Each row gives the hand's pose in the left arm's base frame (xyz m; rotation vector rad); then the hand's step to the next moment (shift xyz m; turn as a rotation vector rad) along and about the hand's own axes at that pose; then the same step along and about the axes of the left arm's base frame.
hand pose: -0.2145 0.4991 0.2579 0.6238 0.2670 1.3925
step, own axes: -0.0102 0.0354 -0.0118 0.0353 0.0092 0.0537
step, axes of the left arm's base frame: -0.0375 -0.0051 0.0082 0.0270 0.0211 0.0551
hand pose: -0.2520 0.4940 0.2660 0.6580 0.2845 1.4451
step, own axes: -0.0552 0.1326 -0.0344 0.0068 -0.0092 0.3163
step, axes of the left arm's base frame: -0.1351 -0.0465 0.0373 0.1846 -0.0701 0.2473
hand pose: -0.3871 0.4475 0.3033 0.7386 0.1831 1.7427
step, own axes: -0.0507 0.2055 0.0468 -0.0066 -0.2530 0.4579
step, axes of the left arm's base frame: -0.1353 -0.1224 0.1171 0.4652 -0.0417 0.2357
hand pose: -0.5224 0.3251 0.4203 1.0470 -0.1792 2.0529
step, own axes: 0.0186 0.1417 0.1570 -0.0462 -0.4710 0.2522
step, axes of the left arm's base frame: -0.0106 -0.1537 0.1461 0.5072 0.1721 0.0261
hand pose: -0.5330 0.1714 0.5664 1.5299 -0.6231 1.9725
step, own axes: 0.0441 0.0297 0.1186 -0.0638 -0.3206 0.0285
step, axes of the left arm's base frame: 0.0556 -0.0939 0.0707 0.2499 0.2072 -0.0481
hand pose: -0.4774 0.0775 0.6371 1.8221 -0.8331 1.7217
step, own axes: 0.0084 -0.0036 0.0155 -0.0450 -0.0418 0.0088
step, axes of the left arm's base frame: 0.0135 -0.0094 0.0073 0.0355 0.0269 -0.0432
